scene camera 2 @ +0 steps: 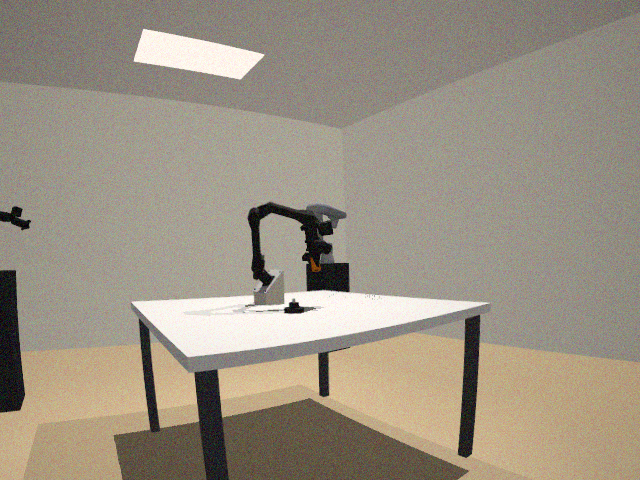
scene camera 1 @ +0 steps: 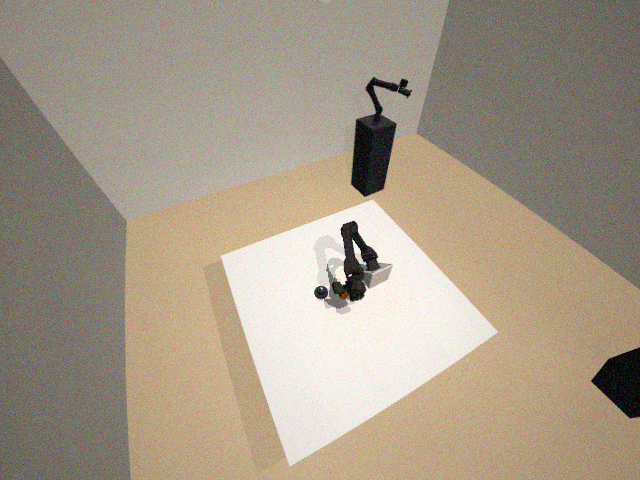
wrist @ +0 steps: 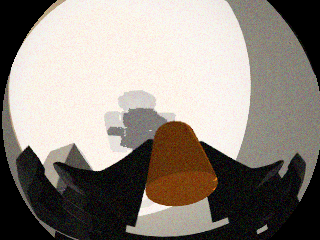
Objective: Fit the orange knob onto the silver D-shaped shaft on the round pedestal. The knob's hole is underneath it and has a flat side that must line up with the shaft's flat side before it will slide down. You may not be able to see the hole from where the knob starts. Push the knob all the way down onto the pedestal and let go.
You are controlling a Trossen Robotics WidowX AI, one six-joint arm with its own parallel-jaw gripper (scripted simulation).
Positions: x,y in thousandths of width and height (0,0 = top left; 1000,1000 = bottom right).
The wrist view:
my gripper: 548,602
orange knob: 561,723, held by my gripper
